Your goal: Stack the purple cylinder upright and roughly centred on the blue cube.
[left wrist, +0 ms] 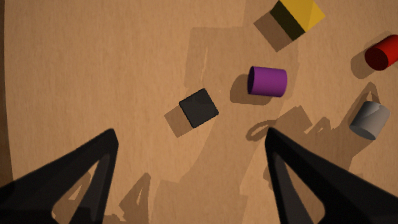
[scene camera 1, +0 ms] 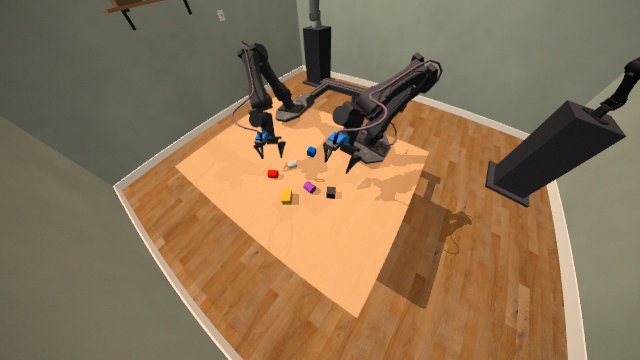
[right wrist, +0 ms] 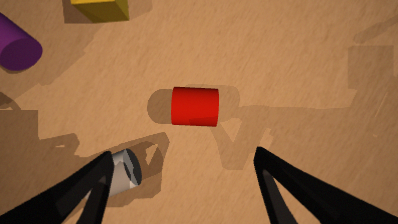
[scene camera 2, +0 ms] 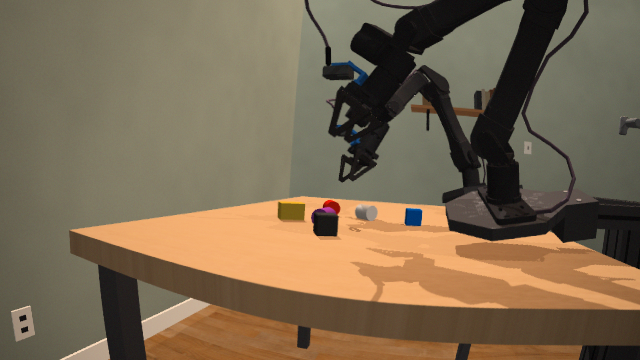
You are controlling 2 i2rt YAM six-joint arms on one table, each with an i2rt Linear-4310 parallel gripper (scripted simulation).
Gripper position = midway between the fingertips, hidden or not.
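Red cylinder (right wrist: 190,106), purple cylinder (left wrist: 262,81), black cube (left wrist: 198,108). Right wrist view: black cube out of frame. My right gripper (scene camera 2: 345,180), also (right wrist: 186,155). My left gripper (scene camera 2: 339,138), also (left wrist: 191,135).
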